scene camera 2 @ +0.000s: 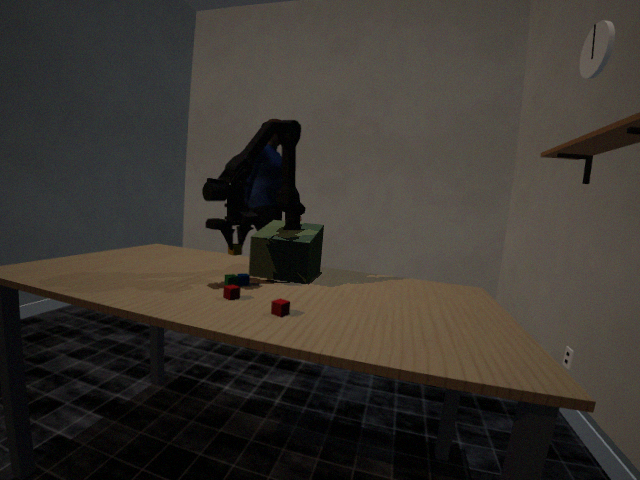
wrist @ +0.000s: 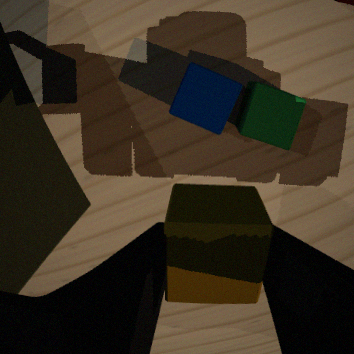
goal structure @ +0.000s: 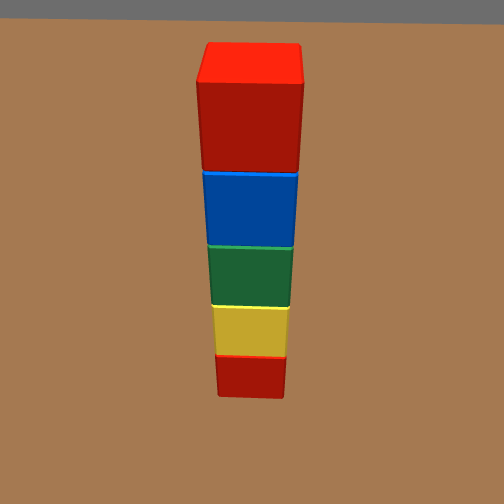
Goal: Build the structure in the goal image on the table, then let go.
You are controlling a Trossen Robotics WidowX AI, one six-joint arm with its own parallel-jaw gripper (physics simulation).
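Pixels of known places: gripper, fingertip midpoint: (scene camera 2: 235,248) (wrist: 214,234); arm's base, origin of the base link: (scene camera 2: 292,227).
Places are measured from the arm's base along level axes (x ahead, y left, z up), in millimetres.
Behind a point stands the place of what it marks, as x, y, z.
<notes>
My gripper (scene camera 2: 235,249) {220, -151, -68} (wrist: 214,234) {220, -151, -68} is shut on a yellow cube and holds it well above the table. The yellow cube (scene camera 2: 234,250) {238, -150, -70} (wrist: 215,287) {214, -162, -54} sits between both fingertips. A blue cube (scene camera 2: 242,279) {258, -113, -157} (wrist: 206,98) {241, -116, -146} and a green cube (scene camera 2: 230,279) {287, -142, -154} (wrist: 272,117) {267, -146, -146} lie on the table below the gripper, side by side with a narrow gap between them in the wrist view. One red cube (scene camera 2: 231,291) {406, -99, -154} lies nearer the table's front edge than these two. Another red cube (scene camera 2: 280,307) {487, 51, -155} lies farther right and nearer the front edge.
A large green box (scene camera 2: 294,258) {147, 35, -94} stands at the arm's base on the wooden table (scene camera 2: 413,330) {492, 375, -179}, right of the gripper in the scene view. A person in blue (scene camera 2: 264,178) stands behind the arm. A wall shelf (scene camera 2: 594,140) is at the far right.
</notes>
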